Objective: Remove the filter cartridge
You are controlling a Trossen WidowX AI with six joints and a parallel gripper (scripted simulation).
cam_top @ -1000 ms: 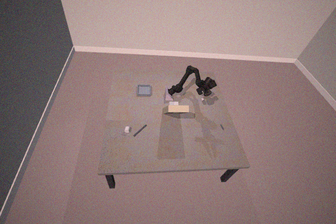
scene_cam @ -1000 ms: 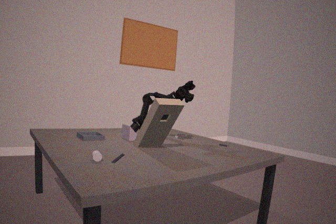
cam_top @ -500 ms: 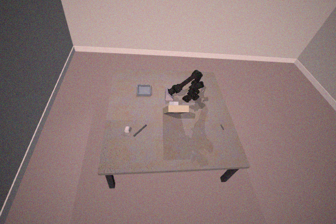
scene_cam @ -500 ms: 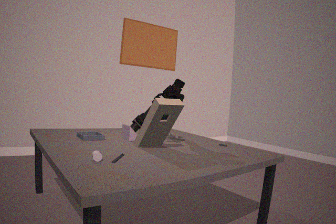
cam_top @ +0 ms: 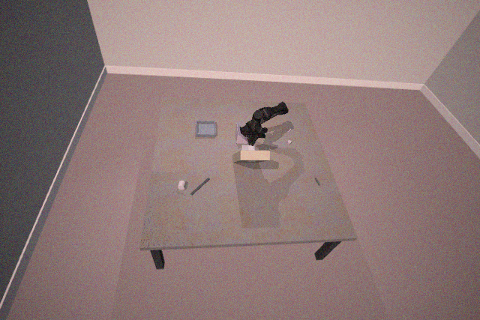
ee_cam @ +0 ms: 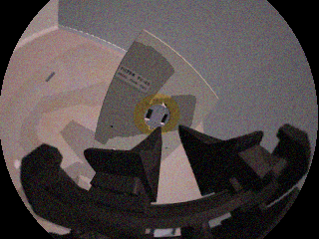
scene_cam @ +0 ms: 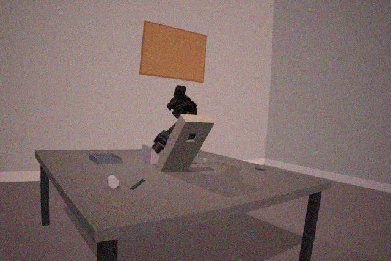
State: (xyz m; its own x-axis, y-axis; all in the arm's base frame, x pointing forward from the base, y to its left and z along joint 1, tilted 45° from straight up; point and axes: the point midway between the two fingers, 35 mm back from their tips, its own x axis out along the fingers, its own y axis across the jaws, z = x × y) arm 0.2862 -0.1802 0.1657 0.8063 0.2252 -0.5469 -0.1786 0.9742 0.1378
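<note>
My gripper tip is now 40 mm short of the round filter cartridge, 10 mm to the right of it and 40 mm above it. From my gripper tip the other things lie so: blue-grey tray: 400 mm behind, 260 mm to the right, 250 mm below; then short dark piece: 120 mm ahead, 510 mm to the left, 260 mm below; then tan service panel: 10 mm to the left, 110 mm below.
</note>
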